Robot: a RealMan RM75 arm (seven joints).
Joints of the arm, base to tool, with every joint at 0 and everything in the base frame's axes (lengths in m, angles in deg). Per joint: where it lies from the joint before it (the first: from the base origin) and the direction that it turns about. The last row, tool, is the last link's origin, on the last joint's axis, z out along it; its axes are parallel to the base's.
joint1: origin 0 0 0.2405 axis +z
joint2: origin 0 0 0 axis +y
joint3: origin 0 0 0.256 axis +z
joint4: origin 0 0 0 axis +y
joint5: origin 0 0 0.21 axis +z
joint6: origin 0 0 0 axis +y
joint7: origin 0 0 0.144 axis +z
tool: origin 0 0 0
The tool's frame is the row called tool.
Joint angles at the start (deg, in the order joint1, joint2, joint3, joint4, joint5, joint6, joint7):
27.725, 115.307, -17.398, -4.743, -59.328, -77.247, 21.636
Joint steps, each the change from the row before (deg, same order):
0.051, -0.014, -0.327, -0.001, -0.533, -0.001, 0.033
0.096, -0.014, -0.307, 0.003, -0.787, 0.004, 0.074
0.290, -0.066, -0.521, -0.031, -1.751, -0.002, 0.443
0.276, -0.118, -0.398, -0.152, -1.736, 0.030, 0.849
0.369, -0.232, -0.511, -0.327, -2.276, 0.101, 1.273
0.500, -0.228, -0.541, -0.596, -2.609, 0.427, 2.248
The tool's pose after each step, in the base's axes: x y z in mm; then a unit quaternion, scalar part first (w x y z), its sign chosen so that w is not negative. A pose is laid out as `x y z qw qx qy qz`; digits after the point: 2 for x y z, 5 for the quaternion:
344.68 343.37 74.98 0.65777 -0.63454 0.18377 0.36184
342.96 344.07 72.62 0.65183 -0.64185 0.18132 0.36093
338.99 345.98 68.15 0.63843 -0.65653 0.17673 0.36076
335.55 347.84 64.85 0.62499 -0.66946 0.17383 0.36193
331.47 350.40 61.58 0.60753 -0.68586 0.17003 0.36275
327.15 353.93 58.20 0.58587 -0.70312 0.17084 0.36496

